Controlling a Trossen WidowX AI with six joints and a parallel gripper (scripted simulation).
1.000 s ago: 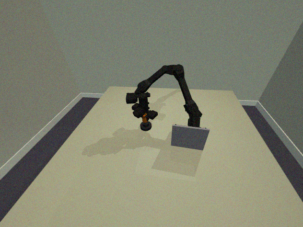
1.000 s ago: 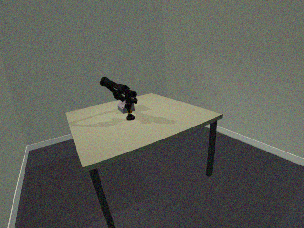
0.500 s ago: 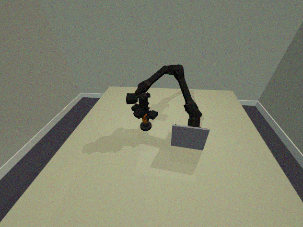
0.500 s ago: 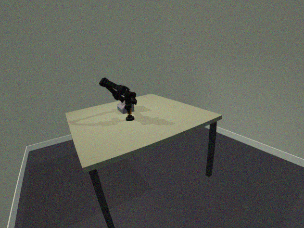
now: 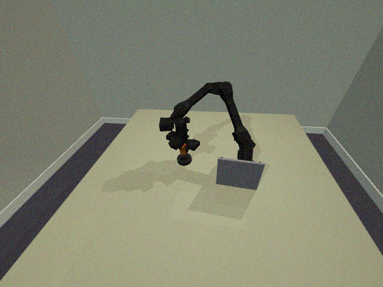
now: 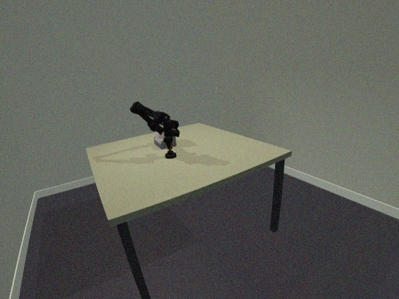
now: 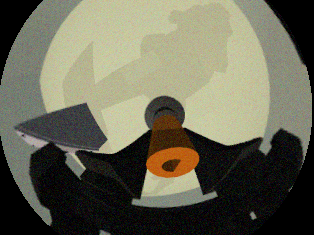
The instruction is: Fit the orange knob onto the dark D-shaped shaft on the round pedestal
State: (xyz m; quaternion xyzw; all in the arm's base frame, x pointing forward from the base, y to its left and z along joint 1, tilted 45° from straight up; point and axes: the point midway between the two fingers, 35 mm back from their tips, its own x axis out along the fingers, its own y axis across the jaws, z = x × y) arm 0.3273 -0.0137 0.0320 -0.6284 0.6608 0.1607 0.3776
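Now: the orange knob 20 mm above my gripper tip. Round my gripper tip: round pedestal 40 mm below.
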